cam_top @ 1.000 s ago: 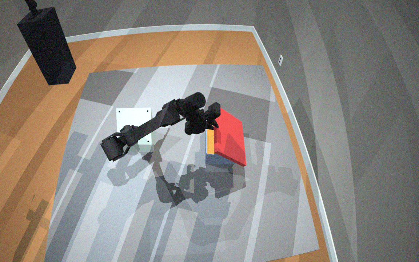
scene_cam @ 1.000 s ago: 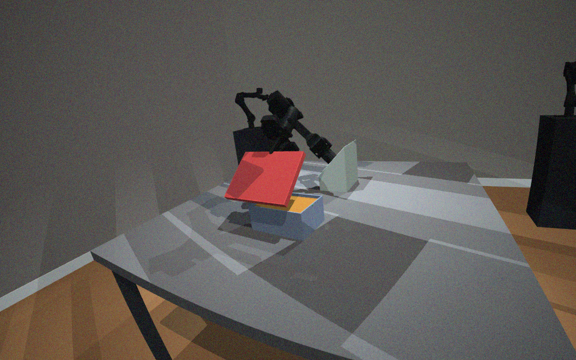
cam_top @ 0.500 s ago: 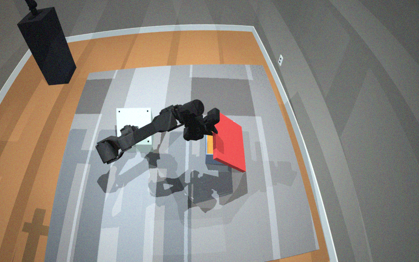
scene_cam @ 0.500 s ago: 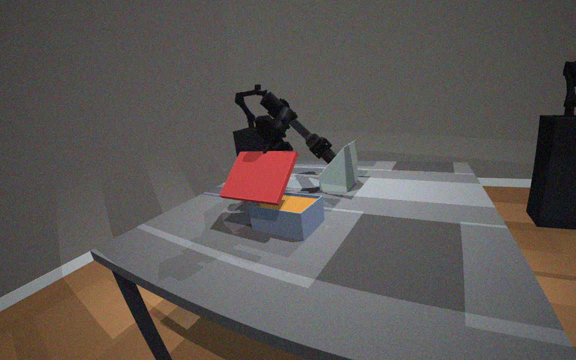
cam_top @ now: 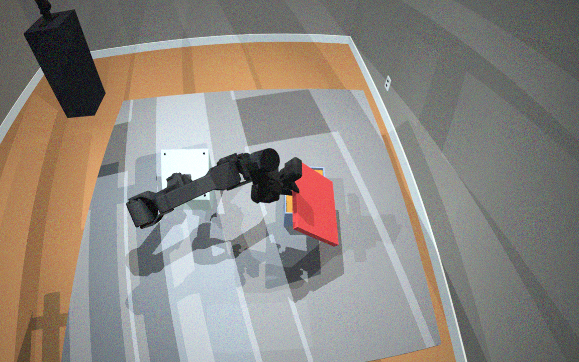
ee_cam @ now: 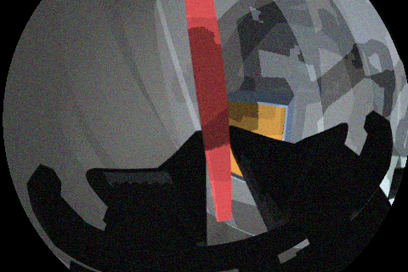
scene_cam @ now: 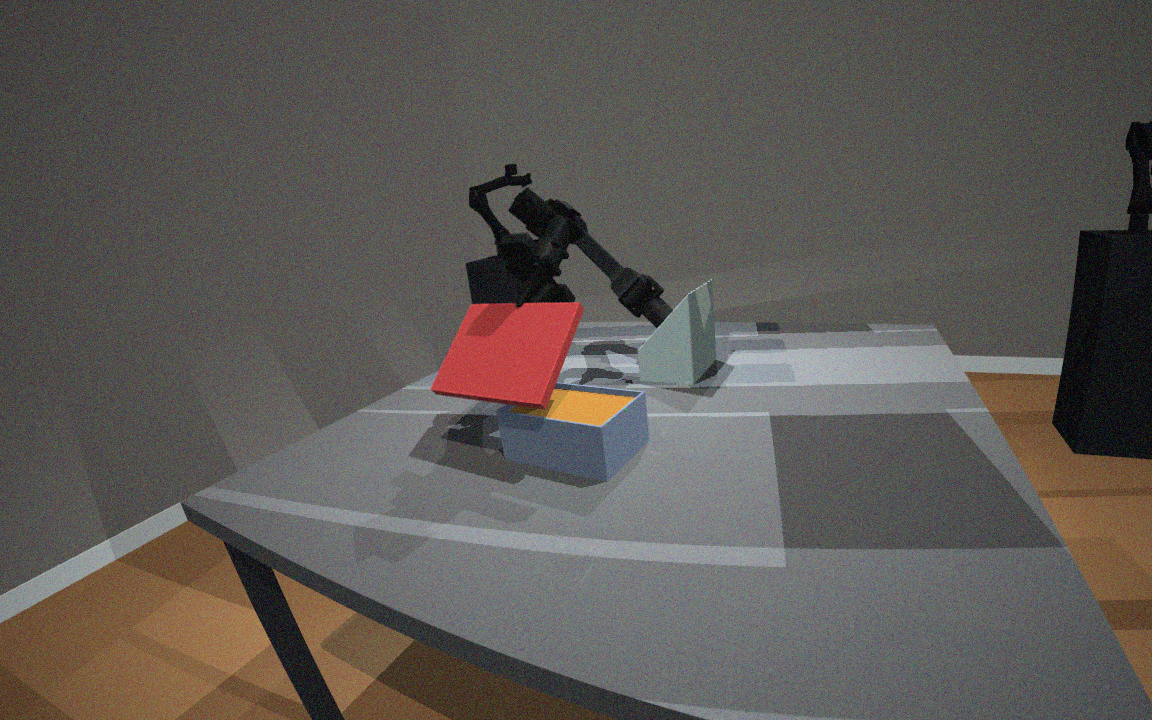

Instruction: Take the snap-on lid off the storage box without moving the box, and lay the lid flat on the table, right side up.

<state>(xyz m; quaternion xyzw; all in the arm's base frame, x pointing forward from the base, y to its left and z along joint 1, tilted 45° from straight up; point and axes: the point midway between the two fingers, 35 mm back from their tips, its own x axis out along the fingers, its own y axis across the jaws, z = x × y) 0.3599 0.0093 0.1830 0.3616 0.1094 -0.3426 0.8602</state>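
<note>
Right now the red lid is 7 cm ahead of my gripper tip and 5 cm below it. Also, from my gripper tip: storage box 5 cm ahead, 11 cm to the left, 19 cm below.
</note>
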